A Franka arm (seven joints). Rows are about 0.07 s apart.
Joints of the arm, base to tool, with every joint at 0 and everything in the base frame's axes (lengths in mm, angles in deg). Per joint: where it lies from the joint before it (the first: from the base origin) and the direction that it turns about. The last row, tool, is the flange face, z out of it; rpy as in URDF.
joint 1: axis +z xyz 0 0 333
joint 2: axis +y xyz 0 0 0
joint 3: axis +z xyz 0 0 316
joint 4: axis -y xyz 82.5 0 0
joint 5: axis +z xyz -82.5 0 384
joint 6: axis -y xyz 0 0 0
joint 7: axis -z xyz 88 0 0
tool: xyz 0 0 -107 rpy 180 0 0
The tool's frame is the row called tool.
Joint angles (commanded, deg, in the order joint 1, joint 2, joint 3, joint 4, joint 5, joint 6, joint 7), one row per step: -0.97 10.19 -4.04 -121.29 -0.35 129.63 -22.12; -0.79 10.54 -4.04 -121.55 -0.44 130.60 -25.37; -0.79 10.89 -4.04 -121.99 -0.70 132.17 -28.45; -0.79 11.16 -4.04 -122.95 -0.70 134.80 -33.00; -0.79 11.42 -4.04 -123.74 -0.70 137.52 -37.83; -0.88 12.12 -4.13 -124.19 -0.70 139.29 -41.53; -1.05 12.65 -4.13 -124.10 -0.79 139.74 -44.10; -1.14 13.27 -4.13 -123.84 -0.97 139.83 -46.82; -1.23 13.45 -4.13 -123.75 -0.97 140.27 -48.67; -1.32 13.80 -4.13 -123.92 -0.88 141.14 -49.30; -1.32 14.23 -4.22 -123.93 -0.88 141.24 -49.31; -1.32 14.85 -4.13 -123.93 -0.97 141.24 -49.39; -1.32 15.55 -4.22 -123.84 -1.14 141.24 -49.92; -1.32 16.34 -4.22 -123.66 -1.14 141.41 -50.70
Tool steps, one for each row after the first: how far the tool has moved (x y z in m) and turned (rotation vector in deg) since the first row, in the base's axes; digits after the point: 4 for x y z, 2 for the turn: 0.0006 0.0017 -0.0039 -0.02 -0.30 3.50; 0.0011 0.0016 -0.0083 -0.24 -1.00 6.78; 0.0007 0.0016 -0.0140 -0.38 -2.29 11.38; 0.0013 0.0016 -0.0181 -0.69 -3.83 16.25; 0.0014 -0.0001 -0.0254 -0.92 -4.33 19.81; 0.0023 -0.0019 -0.0292 -1.03 -4.24 22.29; 0.0034 -0.0029 -0.0333 -1.13 -3.86 25.07; 0.0045 -0.0038 -0.0337 -1.26 -4.14 26.84; 0.0048 -0.0047 -0.0370 -1.34 -4.47 27.33; 0.0045 -0.0056 -0.0411 -1.28 -4.13 27.26; 0.0040 -0.0047 -0.0473 -1.15 -3.51 27.50; 0.0038 -0.0056 -0.0535 -1.12 -2.85 28.08; 0.0043 -0.0057 -0.0598 -1.02 -2.39 28.87
